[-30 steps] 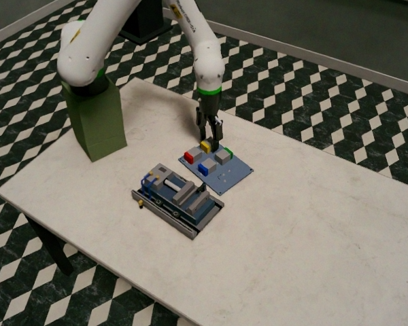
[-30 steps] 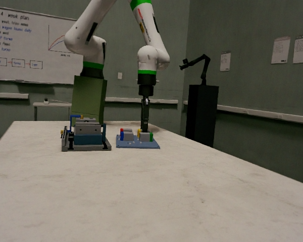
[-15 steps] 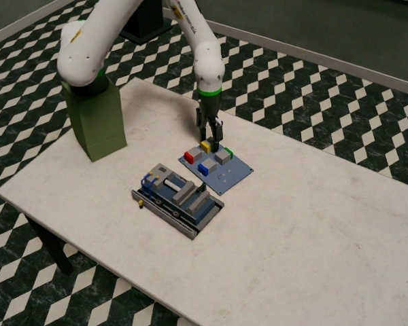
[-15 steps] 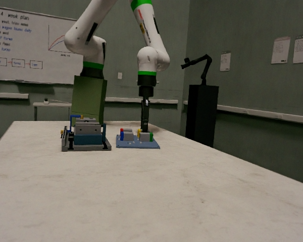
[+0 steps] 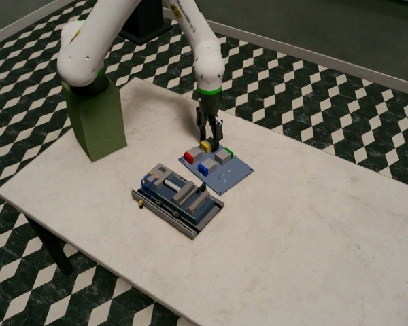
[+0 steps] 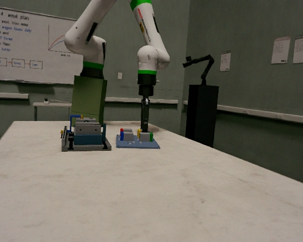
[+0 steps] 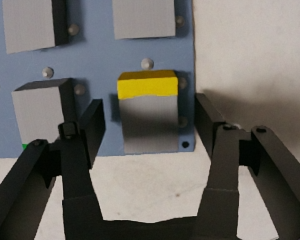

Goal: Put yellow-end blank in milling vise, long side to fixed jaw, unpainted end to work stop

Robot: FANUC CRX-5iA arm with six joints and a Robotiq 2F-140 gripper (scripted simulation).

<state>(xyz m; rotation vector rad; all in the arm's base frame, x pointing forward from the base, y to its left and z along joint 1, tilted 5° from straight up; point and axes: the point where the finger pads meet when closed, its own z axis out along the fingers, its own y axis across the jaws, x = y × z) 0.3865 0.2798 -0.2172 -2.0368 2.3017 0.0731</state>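
Right now my hand is 30 mm above the yellow-ended grey blank. Round my hand: green-ended blank (90 mm ahead, 30 mm below, 10 mm to the right); then blue plate (80 mm ahead, 50 mm to the right, 50 mm below); then red-ended blank (90 mm to the right, 30 mm below, 10 mm behind).
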